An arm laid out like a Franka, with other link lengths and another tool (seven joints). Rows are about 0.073 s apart.
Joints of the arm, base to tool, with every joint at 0 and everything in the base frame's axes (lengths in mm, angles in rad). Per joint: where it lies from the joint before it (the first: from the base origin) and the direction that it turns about. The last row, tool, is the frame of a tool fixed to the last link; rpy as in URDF.
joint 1: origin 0 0 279.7 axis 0 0 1
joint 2: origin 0 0 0 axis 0 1 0
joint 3: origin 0 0 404.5 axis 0 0 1
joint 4: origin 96.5 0 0 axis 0 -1 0
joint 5: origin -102.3 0 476.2 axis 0 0 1
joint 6: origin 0 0 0 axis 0 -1 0
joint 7: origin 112.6 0 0 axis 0 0 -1
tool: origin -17 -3 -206.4 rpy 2.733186 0 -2.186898
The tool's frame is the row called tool.
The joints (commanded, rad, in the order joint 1, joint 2, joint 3, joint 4, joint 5, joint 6, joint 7), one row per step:
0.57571 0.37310 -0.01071 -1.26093 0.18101 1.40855 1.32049
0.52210 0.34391 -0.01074 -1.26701 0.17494 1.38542 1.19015
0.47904 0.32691 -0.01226 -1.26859 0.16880 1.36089 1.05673
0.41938 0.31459 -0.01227 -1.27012 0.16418 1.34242 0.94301
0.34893 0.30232 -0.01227 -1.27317 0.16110 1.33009 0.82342
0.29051 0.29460 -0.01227 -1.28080 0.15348 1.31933 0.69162
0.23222 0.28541 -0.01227 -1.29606 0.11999 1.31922 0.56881
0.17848 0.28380 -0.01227 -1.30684 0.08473 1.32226 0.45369
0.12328 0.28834 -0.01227 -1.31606 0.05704 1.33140 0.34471
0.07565 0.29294 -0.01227 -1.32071 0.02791 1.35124 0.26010
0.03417 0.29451 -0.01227 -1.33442 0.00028 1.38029 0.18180
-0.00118 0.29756 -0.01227 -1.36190 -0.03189 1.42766 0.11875
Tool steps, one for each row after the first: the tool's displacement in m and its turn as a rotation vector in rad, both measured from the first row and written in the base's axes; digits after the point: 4 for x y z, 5 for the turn. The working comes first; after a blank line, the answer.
Tool pose at each row, in the base's axes (x y z in m, rotation vector in rad; the steps are taken from these numbers as rounded here):
0.6252 0.4633 0.4747 0.20748 -2.74082 -0.65118
0.6380 0.4203 0.4925 0.31996 -2.71619 -0.67480
0.6471 0.3843 0.5031 0.44322 -2.67745 -0.68773
0.6619 0.3396 0.5105 0.51800 -2.64992 -0.70622
0.6780 0.2876 0.5174 0.58779 -2.62676 -0.73246
0.6885 0.2424 0.5183 0.68341 -2.58705 -0.74725
0.6986 0.1916 0.5158 0.76260 -2.56327 -0.72779
0.7078 0.1439 0.5105 0.83402 -2.53625 -0.70340
0.7170 0.0968 0.5023 0.89563 -2.50814 -0.68942
0.7259 0.0549 0.4969 0.94250 -2.49999 -0.66708
0.7325 0.0174 0.4897 0.99016 -2.49100 -0.64184
0.7395 -0.0168 0.4753 1.02703 -2.48676 -0.60523

0.0128 -0.0430 0.0178 0.03172 -0.00733 0.07576
0.0219 -0.0790 0.0284 0.05943 -0.00726 0.16352
0.0367 -0.1237 0.0358 0.08436 -0.00778 0.21588
0.0528 -0.1757 0.0427 0.11374 -0.01399 0.26209
0.0633 -0.2209 0.0436 0.14084 -0.01455 0.33136
0.0734 -0.2717 0.0411 0.14039 -0.02015 0.39153
0.0826 -0.3194 0.0358 0.13611 -0.02106 0.44886
0.0918 -0.3665 0.0276 0.13807 -0.02034 0.49859
0.1007 -0.4084 0.0222 0.12957 -0.03062 0.53378
0.1073 -0.4459 0.0150 0.11929 -0.04099 0.57008
0.1143 -0.4801 0.0006 0.09904 -0.04972 0.60030

